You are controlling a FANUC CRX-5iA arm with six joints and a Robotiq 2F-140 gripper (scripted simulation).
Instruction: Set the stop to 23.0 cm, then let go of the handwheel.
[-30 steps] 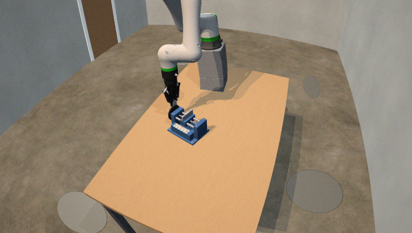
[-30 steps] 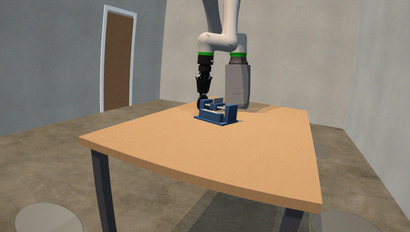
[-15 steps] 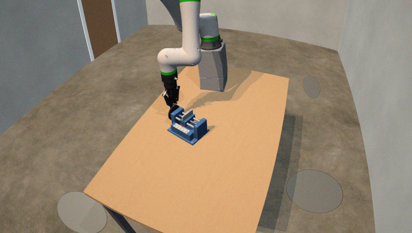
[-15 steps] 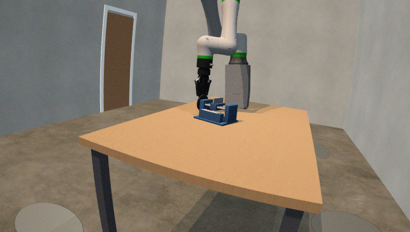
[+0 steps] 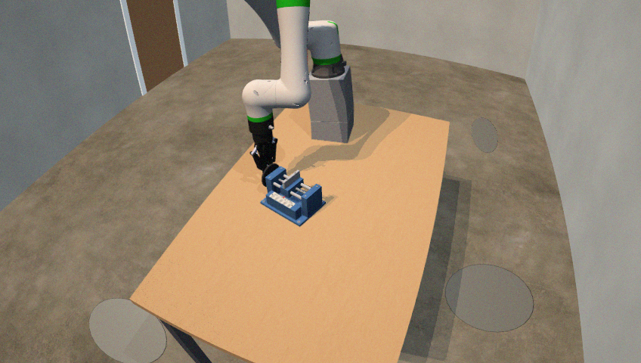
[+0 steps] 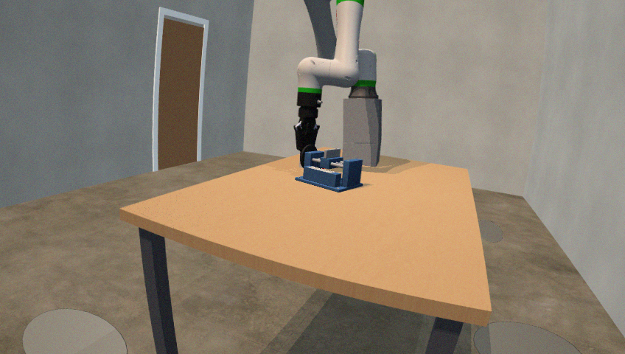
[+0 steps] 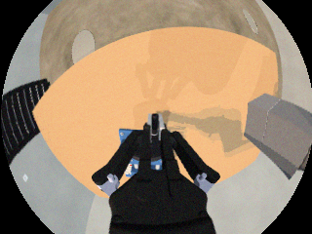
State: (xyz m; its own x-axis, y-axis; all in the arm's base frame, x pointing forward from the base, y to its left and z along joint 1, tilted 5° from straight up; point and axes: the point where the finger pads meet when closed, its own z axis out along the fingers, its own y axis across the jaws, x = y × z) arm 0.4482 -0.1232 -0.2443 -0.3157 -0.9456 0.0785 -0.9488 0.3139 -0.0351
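Right now the grey stop plate is 130 mm to the left of my hand, 70 mm ahead of it and 30 mm above it. Also, from my hand: black handwheel 20 mm to the left, 10 mm below, 10 mm ahead.
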